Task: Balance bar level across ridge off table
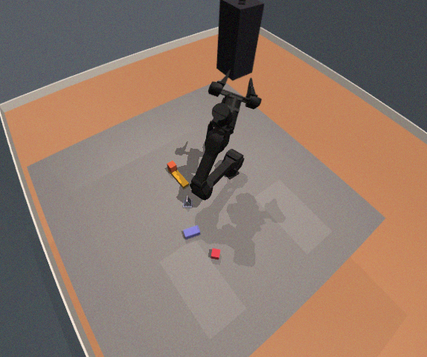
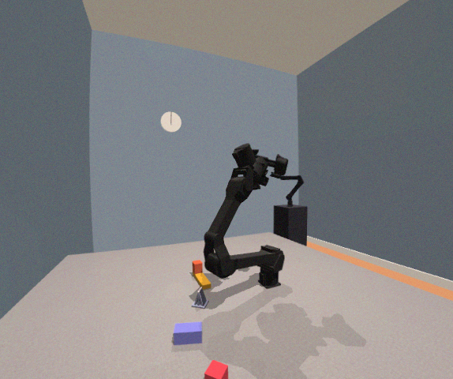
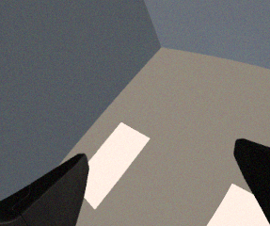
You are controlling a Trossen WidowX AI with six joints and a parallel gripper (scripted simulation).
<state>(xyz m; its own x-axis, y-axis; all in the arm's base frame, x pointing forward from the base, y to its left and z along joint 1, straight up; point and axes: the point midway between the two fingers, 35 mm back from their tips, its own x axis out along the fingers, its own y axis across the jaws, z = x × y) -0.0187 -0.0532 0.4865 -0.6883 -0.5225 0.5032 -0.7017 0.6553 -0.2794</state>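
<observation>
Now: the bar 48 cm below my gripper tip, 28 cm ahead of it and 8 cm to the right of it. From my gripper tip the other things lie so: red cube: 49 cm below, 36 cm to the left, 36 cm ahead; then ridge: 46 cm below, 32 cm ahead, 9 cm to the left; then purple block: 49 cm below, 38 cm ahead, 23 cm to the left.
</observation>
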